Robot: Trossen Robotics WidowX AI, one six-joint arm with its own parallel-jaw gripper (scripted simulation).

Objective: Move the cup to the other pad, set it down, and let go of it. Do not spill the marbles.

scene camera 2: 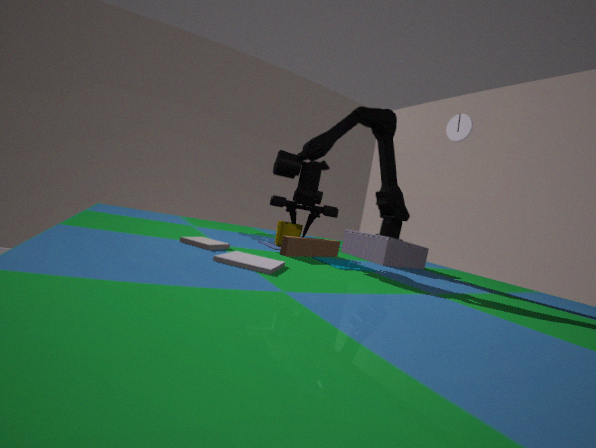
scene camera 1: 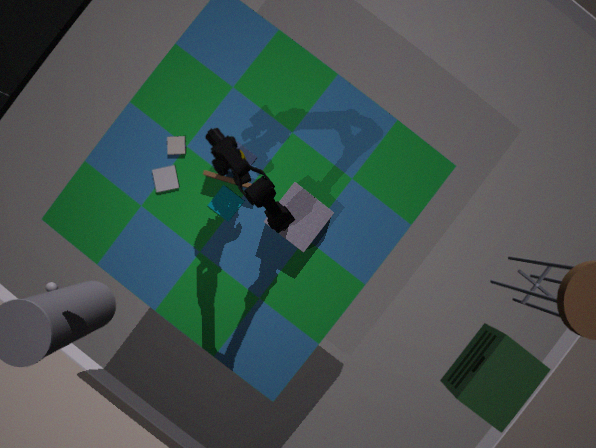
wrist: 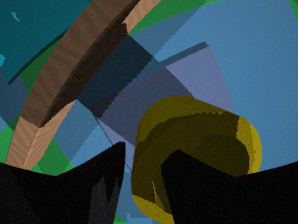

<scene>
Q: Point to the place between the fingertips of the gripper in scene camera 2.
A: At 298, 237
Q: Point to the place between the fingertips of the gripper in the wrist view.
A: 142, 149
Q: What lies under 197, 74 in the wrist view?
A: A purple pad.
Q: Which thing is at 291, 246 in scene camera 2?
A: A wooden block.
</scene>
